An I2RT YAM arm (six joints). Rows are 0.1 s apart.
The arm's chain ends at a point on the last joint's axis. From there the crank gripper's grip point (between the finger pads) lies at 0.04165 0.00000 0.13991 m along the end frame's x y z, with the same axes.
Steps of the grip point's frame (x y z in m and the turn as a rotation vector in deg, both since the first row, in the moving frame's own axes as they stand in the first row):
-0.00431 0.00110 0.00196 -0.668 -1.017 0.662
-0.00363 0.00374 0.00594 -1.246 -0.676 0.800
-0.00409 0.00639 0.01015 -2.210 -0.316 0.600
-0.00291 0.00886 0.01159 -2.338 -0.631 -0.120
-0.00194 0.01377 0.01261 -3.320 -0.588 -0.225
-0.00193 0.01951 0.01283 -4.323 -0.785 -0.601
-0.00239 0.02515 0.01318 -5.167 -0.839 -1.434
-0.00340 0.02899 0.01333 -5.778 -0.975 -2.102
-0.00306 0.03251 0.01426 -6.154 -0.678 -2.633
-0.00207 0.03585 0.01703 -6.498 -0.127 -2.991
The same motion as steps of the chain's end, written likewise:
-0.00181 -0.00100 0.00126 -0.668 -1.017 0.662
-0.00195 0.00012 0.00550 -1.246 -0.676 0.800
-0.00329 0.00056 0.01003 -2.210 -0.316 0.600
-0.00137 0.00323 0.01125 -2.338 -0.631 -0.120
-0.00052 0.00582 0.01242 -3.320 -0.588 -0.225
-0.00006 0.00937 0.01265 -4.323 -0.785 -0.601
-0.00048 0.01354 0.01311 -5.167 -0.839 -1.434
-0.00125 0.01635 0.01328 -5.778 -0.975 -2.102
-0.00171 0.01936 0.01448 -6.154 -0.678 -2.633
-0.00212 0.02218 0.01771 -6.498 -0.127 -2.991

